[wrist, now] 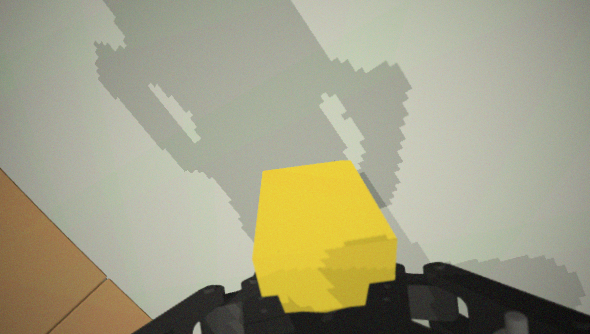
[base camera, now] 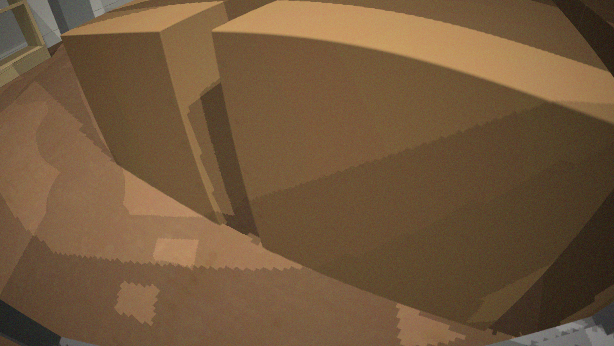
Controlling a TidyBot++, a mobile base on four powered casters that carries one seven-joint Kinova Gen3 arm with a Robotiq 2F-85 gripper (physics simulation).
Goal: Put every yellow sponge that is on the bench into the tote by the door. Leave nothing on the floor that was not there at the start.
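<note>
A yellow sponge is at the lower middle of the wrist view, between the two black fingers of my gripper. The fingers press against its left and right sides, so the gripper is shut on the sponge. Behind it is the pale grey-green bench top, with the arm's shadow across it. Whether the sponge still touches the bench top cannot be told. The gripper does not show in the base camera view. The tote does not show in either view.
In the base camera view, a large wooden block-like body fills the middle and right, with a narrower one to its left and a gap between. Brown floor runs along their front. A light wooden frame stands at the upper left.
</note>
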